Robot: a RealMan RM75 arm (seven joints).
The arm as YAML. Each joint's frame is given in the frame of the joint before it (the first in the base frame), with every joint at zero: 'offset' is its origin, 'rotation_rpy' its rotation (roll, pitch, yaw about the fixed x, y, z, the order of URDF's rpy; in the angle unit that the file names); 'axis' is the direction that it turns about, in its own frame. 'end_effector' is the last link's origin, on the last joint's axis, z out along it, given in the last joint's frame.
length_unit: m
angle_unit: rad
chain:
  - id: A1
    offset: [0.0, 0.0, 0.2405]
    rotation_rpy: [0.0, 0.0, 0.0]
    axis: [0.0, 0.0, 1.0]
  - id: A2
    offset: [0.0, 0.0, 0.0]
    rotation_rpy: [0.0, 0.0, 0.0]
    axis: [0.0, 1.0, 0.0]
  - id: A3
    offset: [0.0, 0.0, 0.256]
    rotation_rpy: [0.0, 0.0, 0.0]
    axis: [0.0, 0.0, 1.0]
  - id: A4
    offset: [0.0, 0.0, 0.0]
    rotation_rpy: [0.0, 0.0, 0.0]
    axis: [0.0, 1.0, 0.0]
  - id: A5
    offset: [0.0, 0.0, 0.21]
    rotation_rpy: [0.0, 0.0, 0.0]
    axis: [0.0, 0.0, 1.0]
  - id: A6
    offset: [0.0, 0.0, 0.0]
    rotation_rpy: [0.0, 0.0, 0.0]
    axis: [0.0, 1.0, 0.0]
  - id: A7
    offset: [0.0, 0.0, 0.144]
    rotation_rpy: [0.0, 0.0, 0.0]
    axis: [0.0, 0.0, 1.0]
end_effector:
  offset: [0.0, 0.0, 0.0]
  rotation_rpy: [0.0, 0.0, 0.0]
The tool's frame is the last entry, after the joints.
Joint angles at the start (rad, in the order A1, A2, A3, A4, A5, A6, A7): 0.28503 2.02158 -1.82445 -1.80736 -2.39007 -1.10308 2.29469
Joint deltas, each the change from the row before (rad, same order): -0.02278 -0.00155 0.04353 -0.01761 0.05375 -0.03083 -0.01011; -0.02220 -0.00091 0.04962 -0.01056 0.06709 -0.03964 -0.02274; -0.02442 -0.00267 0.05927 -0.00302 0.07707 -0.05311 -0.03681; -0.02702 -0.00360 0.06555 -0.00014 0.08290 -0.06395 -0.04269; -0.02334 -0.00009 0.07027 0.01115 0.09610 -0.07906 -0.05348; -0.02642 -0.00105 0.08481 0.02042 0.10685 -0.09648 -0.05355; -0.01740 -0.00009 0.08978 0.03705 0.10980 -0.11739 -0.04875; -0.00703 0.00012 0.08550 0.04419 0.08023 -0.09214 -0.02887; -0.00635 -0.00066 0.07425 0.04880 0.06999 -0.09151 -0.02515; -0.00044 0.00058 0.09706 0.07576 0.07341 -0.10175 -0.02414; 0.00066 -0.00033 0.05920 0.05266 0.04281 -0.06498 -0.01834; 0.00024 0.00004 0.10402 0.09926 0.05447 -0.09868 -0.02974; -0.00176 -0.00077 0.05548 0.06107 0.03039 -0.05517 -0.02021; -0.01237 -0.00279 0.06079 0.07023 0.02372 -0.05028 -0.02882; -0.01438 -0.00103 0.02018 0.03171 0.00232 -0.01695 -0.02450; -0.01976 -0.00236 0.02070 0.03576 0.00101 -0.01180 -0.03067
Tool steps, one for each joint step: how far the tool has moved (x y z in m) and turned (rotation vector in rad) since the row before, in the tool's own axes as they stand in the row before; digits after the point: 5 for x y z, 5 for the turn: 0.00321 -0.00191 -0.00907 -0.01150 -0.01950 0.04447; 0.00391 -0.00114 -0.00934 -0.02233 -0.02223 0.04110; 0.00662 -0.00100 -0.01085 -0.03048 -0.01972 0.03717; 0.00767 -0.00007 -0.01272 -0.03552 -0.02223 0.03393; 0.00690 0.00245 -0.01271 -0.05326 -0.03369 0.02753; 0.00839 0.00349 -0.01636 -0.05816 -0.04466 0.03378; 0.00768 0.00585 -0.01708 -0.07456 -0.05412 0.03178; 0.00599 0.00244 -0.01618 -0.04300 -0.05361 0.03283; 0.00615 0.00455 -0.01485 -0.04663 -0.05168 0.02758; 0.00719 0.00362 -0.01884 -0.03915 -0.07532 0.03703; 0.00428 0.00332 -0.01190 -0.02512 -0.05110 0.01592; 0.00887 0.00508 -0.02084 -0.02065 -0.09194 0.02947; 0.00499 0.00419 -0.01170 -0.01171 -0.05820 0.01107; 0.00786 0.00537 -0.01472 0.00786 -0.06421 0.01375; 0.00607 0.00322 -0.00679 0.01094 -0.02320 0.00560; 0.00726 0.00349 -0.00821 0.02139 -0.02566 0.00602
